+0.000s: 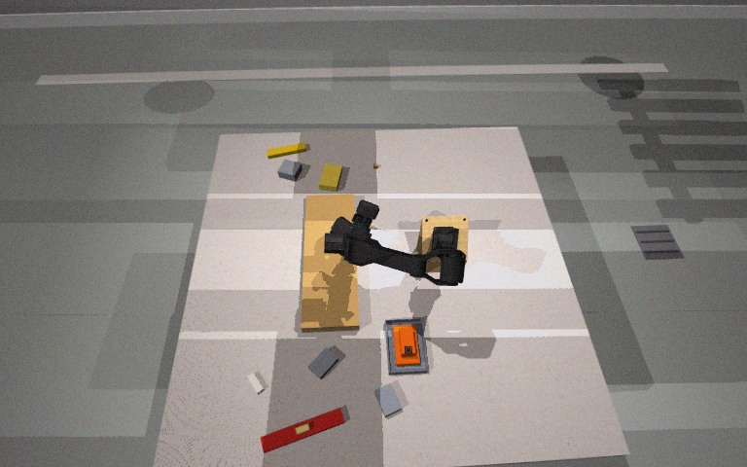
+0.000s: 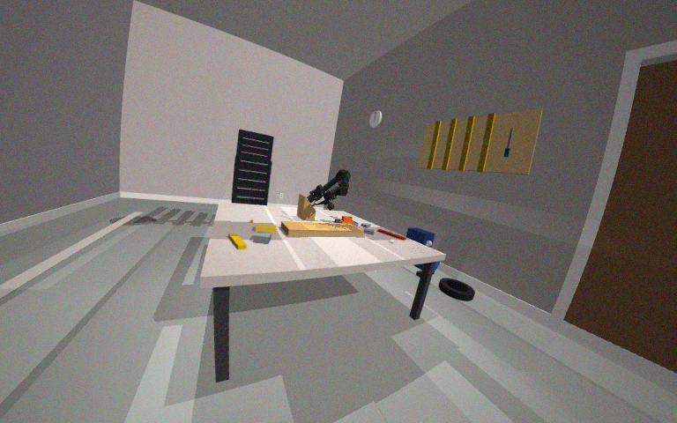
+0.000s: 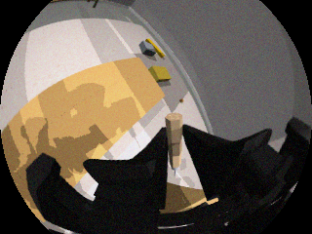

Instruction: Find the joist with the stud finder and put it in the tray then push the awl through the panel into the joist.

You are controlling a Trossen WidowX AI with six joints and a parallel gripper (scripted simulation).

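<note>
My gripper tip is 5 cm past the awl, 2 cm above it and 1 cm to the right of it. Round my gripper tip: green square 40 cm to the left, 14 cm behind, 11 cm below; grey tray 37 cm to the left, 16 cm below, 14 cm behind; stud finder 38 cm to the left, 14 cm behind, 12 cm below.
</note>
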